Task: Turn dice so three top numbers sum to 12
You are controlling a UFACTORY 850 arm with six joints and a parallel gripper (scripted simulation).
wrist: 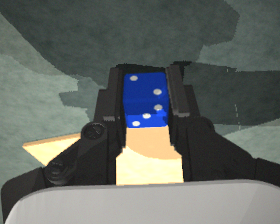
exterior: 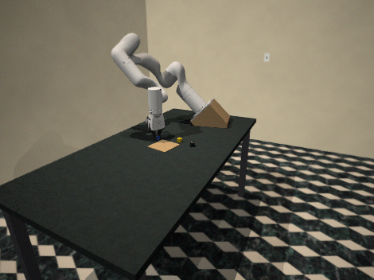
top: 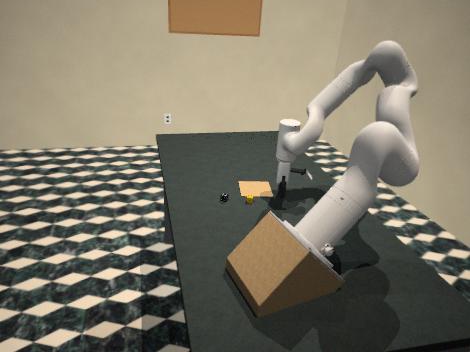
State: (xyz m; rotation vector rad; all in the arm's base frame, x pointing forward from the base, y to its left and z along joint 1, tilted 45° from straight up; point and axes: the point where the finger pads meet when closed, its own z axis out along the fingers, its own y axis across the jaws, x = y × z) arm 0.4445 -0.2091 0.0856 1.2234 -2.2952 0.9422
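The blue die lies 10 mm below my hand. From my hand the other things lie so: tan mat 90 mm ahead, 80 mm to the left, 20 mm below; then black die 50 mm ahead, 250 mm to the left, 10 mm below; then yellow die 160 mm to the left, 10 mm below.
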